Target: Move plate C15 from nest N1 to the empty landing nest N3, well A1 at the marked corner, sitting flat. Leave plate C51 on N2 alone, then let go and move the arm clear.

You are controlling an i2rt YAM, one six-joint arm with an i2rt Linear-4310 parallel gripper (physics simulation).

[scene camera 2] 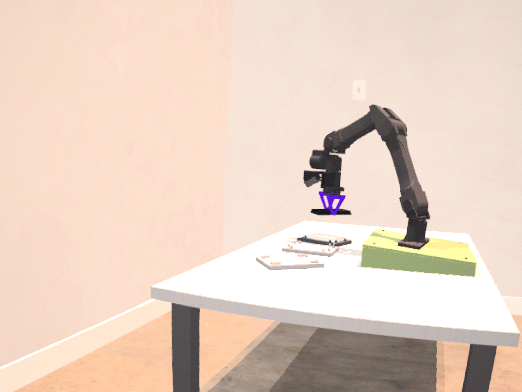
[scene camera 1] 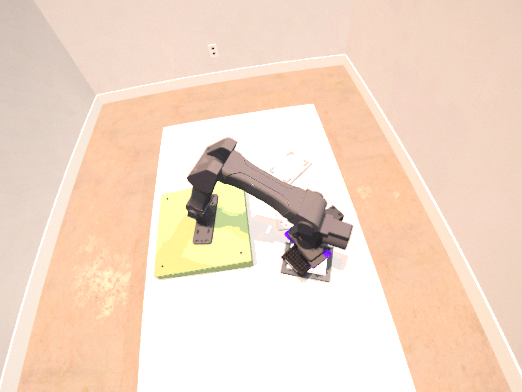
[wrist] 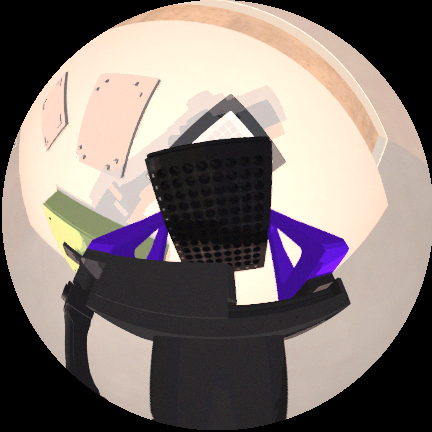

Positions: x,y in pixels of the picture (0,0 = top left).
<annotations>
my gripper: holds a black perforated plate (wrist: 214,196)
</annotations>
